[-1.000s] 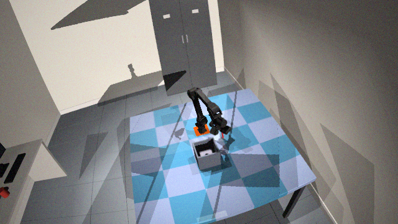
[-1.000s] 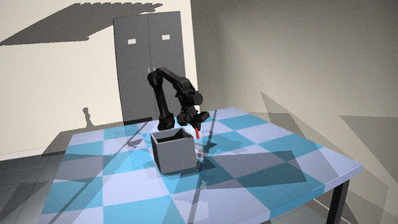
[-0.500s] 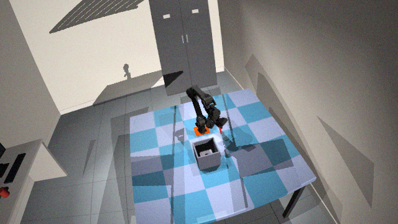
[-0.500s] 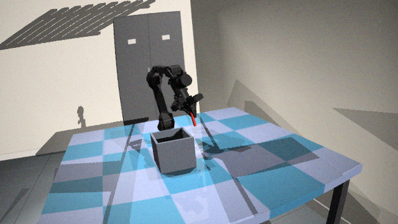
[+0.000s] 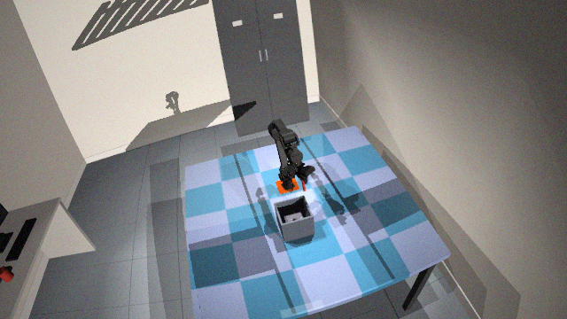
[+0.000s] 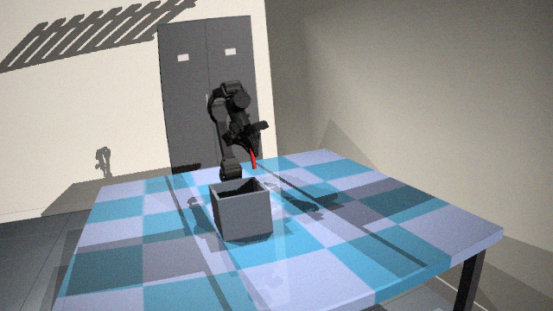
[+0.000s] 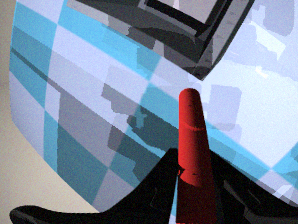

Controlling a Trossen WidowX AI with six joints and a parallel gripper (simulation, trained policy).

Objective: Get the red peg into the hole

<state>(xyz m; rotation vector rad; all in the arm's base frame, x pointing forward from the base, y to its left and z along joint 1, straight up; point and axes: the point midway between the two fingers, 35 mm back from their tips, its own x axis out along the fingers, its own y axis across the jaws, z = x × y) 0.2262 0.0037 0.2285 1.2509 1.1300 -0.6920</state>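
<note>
My gripper tip is now 80 mm short of the pale plate, 110 mm to the left of it and 150 mm above it. The rest, counted from my gripper tip: red peg (10 mm to the right).
</note>
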